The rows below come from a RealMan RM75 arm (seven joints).
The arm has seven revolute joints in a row. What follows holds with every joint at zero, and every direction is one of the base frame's. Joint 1 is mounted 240.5 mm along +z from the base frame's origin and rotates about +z. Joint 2 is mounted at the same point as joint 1 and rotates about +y. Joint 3 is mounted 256 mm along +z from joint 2 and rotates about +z. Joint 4 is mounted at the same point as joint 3 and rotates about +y. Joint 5 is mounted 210 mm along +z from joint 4 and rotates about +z. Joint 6 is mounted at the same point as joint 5 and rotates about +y. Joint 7 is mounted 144 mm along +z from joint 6 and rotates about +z. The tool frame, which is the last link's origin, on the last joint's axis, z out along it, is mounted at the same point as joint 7; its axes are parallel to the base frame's.
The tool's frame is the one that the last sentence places.
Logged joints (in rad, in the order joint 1, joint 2, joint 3, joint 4, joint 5, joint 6, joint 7), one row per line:
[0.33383, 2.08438, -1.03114, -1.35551, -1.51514, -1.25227, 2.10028]
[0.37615, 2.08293, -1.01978, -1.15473, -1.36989, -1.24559, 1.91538]
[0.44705, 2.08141, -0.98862, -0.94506, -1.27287, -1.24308, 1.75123]
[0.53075, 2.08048, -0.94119, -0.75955, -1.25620, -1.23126, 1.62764]
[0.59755, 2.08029, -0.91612, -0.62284, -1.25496, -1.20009, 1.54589]
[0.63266, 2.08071, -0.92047, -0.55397, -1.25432, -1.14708, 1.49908]
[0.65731, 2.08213, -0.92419, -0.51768, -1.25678, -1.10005, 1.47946]
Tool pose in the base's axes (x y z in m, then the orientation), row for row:
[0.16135, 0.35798, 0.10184, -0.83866, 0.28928, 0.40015, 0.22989]
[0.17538, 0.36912, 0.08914, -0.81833, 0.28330, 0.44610, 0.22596]
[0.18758, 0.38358, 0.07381, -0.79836, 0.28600, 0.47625, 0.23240]
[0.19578, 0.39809, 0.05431, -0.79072, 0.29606, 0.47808, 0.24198]
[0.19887, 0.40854, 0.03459, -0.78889, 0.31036, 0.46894, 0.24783]
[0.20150, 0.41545, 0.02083, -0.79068, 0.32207, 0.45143, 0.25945]
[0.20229, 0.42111, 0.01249, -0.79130, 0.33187, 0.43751, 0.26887]
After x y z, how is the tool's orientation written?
As a quaternion, x y z w.
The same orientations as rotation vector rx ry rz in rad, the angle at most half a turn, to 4 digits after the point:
[-2.3074, 0.7959, 1.1010]
[-2.2562, 0.7811, 1.2299]
[-2.1937, 0.7859, 1.3086]
[-2.1619, 0.8094, 1.3071]
[-2.1503, 0.8460, 1.2782]
[-2.1423, 0.8726, 1.2231]
[-2.1337, 0.8949, 1.1797]

